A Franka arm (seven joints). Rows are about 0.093 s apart.
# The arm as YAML. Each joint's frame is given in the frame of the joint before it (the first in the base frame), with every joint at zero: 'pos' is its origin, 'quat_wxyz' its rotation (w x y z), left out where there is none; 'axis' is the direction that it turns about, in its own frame. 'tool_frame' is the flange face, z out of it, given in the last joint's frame.
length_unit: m
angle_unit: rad
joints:
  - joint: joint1
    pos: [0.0, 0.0, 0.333]
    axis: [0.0, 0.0, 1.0]
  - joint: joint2
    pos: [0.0, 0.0, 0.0]
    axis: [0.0, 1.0, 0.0]
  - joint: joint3
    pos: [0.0, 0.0, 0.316]
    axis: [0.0, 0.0, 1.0]
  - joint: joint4
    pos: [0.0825, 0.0, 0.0]
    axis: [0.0, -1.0, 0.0]
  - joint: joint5
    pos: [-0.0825, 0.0, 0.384]
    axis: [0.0, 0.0, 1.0]
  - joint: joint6
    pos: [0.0, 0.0, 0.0]
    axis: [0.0, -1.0, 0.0]
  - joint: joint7
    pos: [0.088, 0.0, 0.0]
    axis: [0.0, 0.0, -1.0]
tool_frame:
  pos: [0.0, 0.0, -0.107]
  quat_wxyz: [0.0, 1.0, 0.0, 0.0]
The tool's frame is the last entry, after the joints.
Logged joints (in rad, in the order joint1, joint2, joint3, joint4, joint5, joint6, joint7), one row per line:
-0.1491, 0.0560, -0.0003, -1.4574, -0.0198, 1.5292, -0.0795
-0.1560, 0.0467, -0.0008, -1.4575, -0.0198, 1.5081, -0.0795
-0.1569, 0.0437, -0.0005, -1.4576, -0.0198, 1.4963, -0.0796
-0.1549, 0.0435, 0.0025, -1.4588, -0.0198, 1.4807, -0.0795
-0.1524, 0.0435, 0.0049, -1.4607, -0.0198, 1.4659, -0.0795
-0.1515, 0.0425, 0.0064, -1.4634, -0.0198, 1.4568, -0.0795
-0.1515, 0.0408, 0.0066, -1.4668, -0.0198, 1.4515, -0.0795
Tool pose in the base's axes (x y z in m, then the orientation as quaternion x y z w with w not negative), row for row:
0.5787, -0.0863, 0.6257, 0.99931, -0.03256, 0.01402, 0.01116
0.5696, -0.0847, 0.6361, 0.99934, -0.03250, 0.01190, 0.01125
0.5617, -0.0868, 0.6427, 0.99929, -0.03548, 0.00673, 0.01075
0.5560, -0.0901, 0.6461, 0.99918, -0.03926, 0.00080, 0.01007
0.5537, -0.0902, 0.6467, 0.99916, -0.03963, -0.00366, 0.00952
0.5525, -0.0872, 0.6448, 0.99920, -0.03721, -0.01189, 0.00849
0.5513, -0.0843, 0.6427, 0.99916, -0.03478, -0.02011, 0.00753
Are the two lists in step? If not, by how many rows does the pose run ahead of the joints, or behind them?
The pose runs 2 rows behind the joints: the pose in row i belongs to the joints in row i - 2.
